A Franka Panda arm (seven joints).
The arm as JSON. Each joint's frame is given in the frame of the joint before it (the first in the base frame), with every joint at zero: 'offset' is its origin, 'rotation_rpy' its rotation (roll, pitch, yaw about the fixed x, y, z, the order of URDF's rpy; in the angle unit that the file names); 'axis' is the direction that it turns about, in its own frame. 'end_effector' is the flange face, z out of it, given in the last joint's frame.
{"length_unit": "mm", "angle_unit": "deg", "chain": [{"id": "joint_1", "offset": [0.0, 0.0, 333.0], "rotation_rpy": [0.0, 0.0, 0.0], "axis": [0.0, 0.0, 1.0]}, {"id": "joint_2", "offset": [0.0, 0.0, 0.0], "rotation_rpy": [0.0, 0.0, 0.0], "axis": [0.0, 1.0, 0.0]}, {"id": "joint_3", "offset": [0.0, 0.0, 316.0], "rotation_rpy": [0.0, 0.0, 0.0], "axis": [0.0, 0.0, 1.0]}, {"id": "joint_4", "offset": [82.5, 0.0, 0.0], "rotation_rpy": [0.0, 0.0, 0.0], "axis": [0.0, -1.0, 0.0]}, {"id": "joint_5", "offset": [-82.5, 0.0, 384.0], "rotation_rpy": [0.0, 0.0, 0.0], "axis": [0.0, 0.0, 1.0]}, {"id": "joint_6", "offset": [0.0, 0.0, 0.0], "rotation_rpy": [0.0, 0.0, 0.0], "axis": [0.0, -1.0, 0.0]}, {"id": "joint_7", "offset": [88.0, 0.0, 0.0], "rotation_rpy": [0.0, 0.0, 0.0], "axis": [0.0, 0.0, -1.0]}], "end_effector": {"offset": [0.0, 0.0, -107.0], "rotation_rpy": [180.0, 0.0, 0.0]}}
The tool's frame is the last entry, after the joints.
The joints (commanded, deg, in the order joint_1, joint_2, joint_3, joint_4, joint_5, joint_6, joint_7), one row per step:
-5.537 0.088 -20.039 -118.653 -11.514 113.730 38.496
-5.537 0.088 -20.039 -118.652 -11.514 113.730 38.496
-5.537 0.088 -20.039 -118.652 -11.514 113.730 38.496
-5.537 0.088 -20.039 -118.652 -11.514 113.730 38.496
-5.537 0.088 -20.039 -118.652 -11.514 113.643 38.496
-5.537 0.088 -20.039 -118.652 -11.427 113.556 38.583
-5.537 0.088 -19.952 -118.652 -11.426 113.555 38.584
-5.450 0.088 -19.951 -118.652 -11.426 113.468 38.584
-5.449 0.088 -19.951 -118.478 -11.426 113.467 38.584
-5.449 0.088 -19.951 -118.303 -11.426 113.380 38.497
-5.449 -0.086 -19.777 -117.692 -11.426 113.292 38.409
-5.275 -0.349 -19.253 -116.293 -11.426 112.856 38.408
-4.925 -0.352 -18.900 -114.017 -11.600 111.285 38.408
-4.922 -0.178 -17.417 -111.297 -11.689 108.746 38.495
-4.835 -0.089 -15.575 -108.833 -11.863 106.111 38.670
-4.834 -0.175 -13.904 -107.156 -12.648 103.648 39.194
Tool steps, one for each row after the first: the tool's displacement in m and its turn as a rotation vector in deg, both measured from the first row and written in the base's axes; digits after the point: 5 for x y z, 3 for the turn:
0.00000 0.00000 0.00001 0.000 -0.001 0.000
0.00000 0.00000 0.00001 0.000 -0.001 0.000
0.00000 0.00000 0.00001 0.000 -0.001 0.000
-0.00017 0.00004 -0.00011 0.029 0.080 -0.015
-0.00031 0.00017 -0.00024 0.114 0.116 -0.158
0.00006 0.00090 -0.00024 0.115 0.116 -0.072
0.00026 0.00168 -0.00036 0.144 0.197 0.001
0.00088 0.00139 0.00102 0.070 0.041 0.002
0.00133 0.00114 0.00230 0.037 -0.025 0.072
0.00372 0.00167 0.00859 -0.199 -0.658 0.317
0.00998 0.00566 0.02159 -0.669 -1.784 0.938
0.01688 0.00894 0.03798 -1.234 -2.338 1.434
0.02615 0.01939 0.05518 -1.562 -2.289 2.402
0.03501 0.03464 0.07103 -1.825 -2.007 3.723
0.03966 0.04789 0.08249 -2.462 -1.186 4.651

